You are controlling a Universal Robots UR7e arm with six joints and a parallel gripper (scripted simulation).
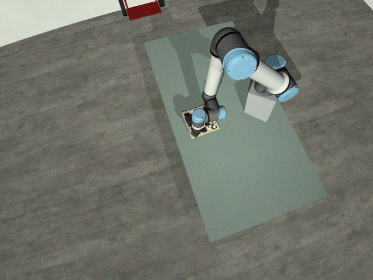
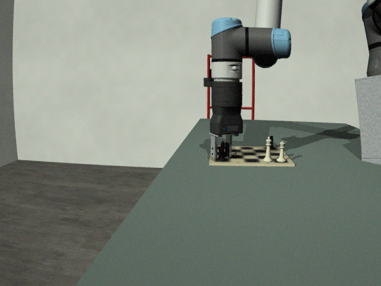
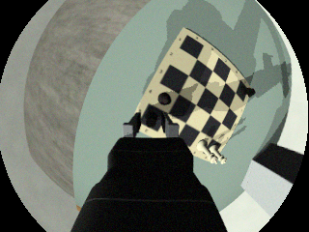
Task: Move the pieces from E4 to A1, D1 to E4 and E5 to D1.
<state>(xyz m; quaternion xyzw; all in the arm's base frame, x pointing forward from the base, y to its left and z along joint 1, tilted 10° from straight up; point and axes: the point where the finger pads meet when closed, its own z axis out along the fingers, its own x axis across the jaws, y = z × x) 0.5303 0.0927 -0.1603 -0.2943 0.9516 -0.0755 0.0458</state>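
My hand is 10 mm above the dark piece. Also, from my hand: white king 120 mm behind, 10 mm to the right; then white queen 160 mm behind, 20 mm to the right; then chessboard 80 mm to the right, 70 mm behind, 30 mm below.
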